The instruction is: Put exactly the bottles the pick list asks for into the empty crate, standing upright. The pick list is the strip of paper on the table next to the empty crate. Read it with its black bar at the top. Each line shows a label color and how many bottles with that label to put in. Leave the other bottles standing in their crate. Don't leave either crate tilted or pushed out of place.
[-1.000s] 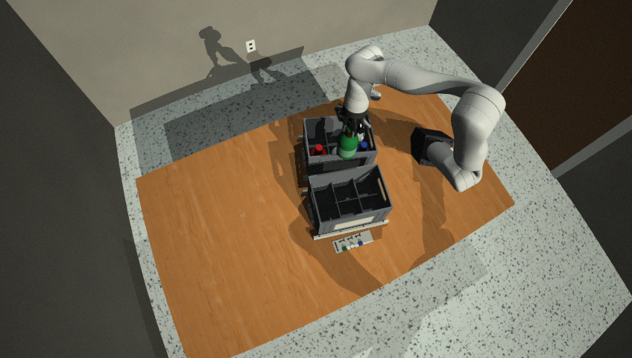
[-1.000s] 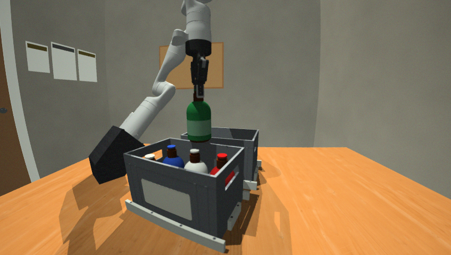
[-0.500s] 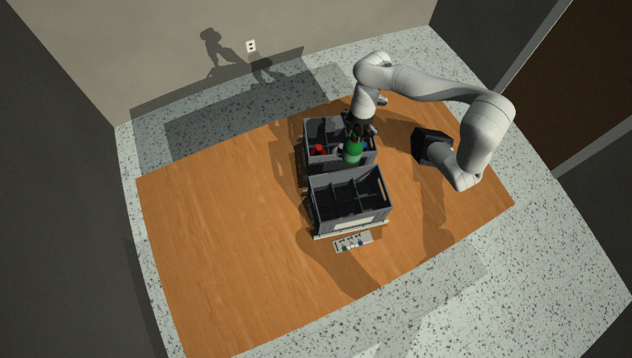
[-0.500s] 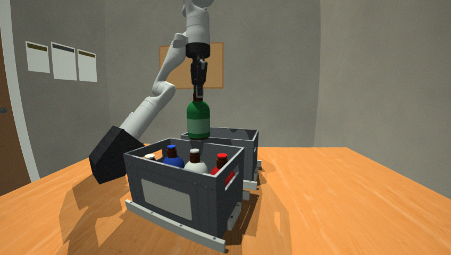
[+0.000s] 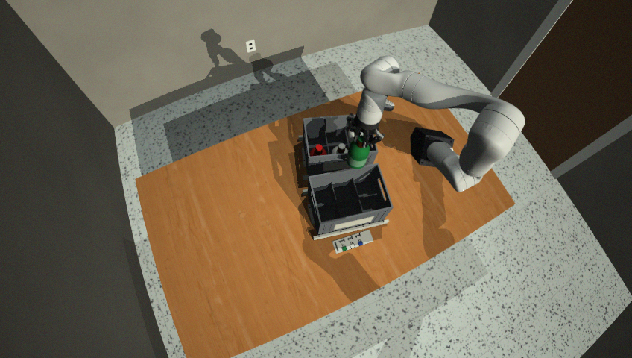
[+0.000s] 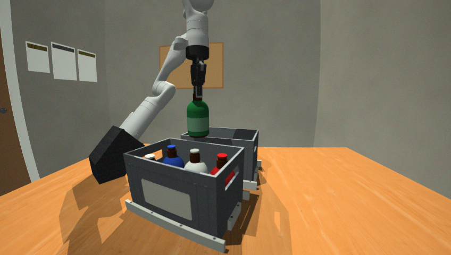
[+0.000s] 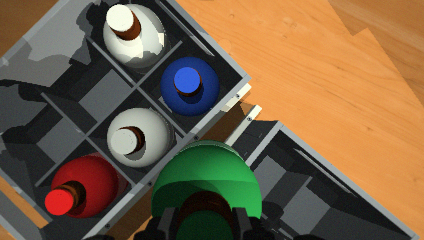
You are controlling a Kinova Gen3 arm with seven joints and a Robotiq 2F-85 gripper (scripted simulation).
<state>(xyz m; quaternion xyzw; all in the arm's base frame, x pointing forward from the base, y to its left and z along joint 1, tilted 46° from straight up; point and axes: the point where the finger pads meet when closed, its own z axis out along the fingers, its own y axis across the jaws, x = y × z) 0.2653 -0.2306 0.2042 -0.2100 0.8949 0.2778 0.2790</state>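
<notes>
My gripper is now 70 mm above the green bottle. From my hand the other things lie so: red bottle: 240 mm below, 110 mm to the right, 110 mm ahead; then blue bottle: 240 mm below, 70 mm to the right, 70 mm behind; then pick list: 330 mm below, 250 mm to the left, 70 mm ahead.
</notes>
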